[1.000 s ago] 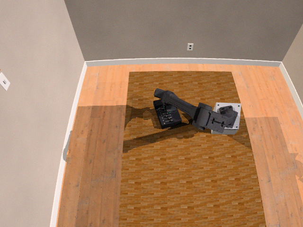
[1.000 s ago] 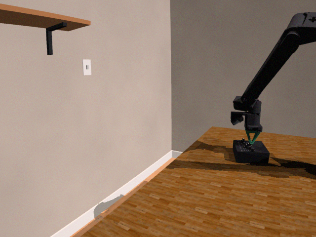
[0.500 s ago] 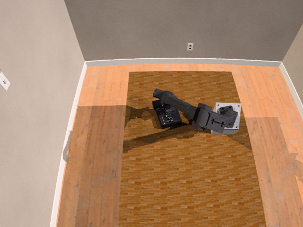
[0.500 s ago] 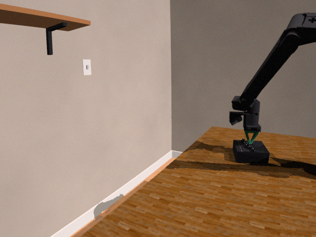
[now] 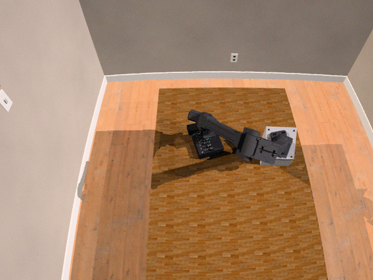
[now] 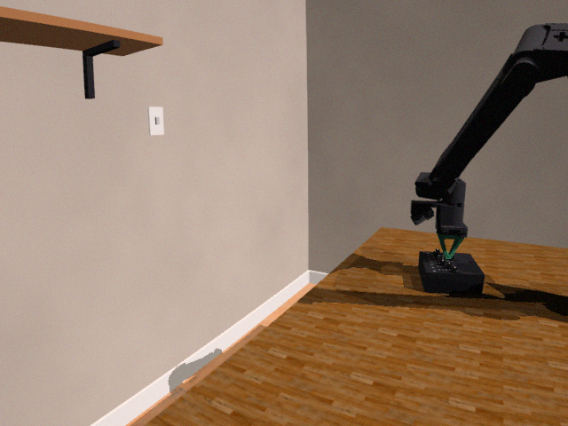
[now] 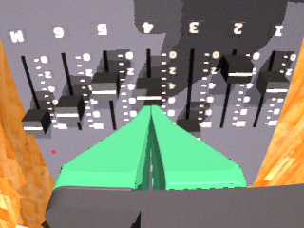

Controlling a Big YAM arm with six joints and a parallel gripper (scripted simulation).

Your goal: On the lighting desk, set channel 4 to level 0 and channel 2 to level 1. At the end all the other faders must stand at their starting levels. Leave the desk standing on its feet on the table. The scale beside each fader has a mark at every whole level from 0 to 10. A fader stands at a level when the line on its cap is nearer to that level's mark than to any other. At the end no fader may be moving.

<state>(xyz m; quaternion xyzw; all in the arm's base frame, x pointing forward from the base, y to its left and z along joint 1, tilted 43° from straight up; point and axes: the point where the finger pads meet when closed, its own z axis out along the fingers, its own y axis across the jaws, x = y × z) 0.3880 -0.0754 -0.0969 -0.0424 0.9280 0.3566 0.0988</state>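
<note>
The channel 4 fader cap is 1 cm ahead of my hand and 1 cm below it. From my hand the other things lie so: channel 5 fader cap (1 cm ahead, 3 cm to the left, 1 cm below); channel 6 fader cap (4 cm to the left, 1 cm below); channel 3 cap (1 cm behind, 2 cm to the right, 1 cm below).
</note>
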